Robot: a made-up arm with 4 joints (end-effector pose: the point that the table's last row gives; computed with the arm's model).
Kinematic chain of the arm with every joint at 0, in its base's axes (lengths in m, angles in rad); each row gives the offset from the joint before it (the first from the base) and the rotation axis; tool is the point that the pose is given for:
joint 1: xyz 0 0 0.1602 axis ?
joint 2: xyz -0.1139 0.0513 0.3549 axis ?
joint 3: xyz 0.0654 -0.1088 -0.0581 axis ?
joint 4: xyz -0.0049 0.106 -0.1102 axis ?
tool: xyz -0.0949 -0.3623 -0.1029
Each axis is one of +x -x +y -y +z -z.
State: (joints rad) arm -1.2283 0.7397 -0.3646 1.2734
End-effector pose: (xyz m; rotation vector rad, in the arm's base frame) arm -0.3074 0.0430 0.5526 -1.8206 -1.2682 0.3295
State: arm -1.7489 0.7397 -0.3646 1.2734
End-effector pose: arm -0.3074 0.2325 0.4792 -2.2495 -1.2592 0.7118
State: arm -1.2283 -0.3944 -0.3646 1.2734
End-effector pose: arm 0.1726 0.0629 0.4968 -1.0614 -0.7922 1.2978
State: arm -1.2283 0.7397 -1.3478 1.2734
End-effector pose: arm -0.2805 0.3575 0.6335 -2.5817 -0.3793 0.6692
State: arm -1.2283 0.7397 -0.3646 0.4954
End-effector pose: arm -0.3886 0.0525 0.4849 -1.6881 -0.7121 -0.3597
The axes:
joint 1: +x
joint 2: -z
joint 3: +x
joint 4: -y

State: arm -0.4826 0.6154 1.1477 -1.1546
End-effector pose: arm -0.2620 -0.0128 0.2080 0.7809 0.6407 -0.0088
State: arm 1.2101 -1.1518 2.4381 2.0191
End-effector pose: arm -0.2033 -0.1232 0.5314 2.3193 0.9889 -1.2915
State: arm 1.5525 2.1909 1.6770 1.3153
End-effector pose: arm -0.0749 -0.0687 0.0177 0.5501 0.0959 2.9904
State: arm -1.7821 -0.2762 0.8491 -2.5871
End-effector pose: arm 0.0512 0.1642 0.3420 -0.4555 2.6018 -1.2285
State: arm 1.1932 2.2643 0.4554 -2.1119
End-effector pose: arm -0.3963 -0.0960 0.4763 -2.5639 -1.1882 0.4168
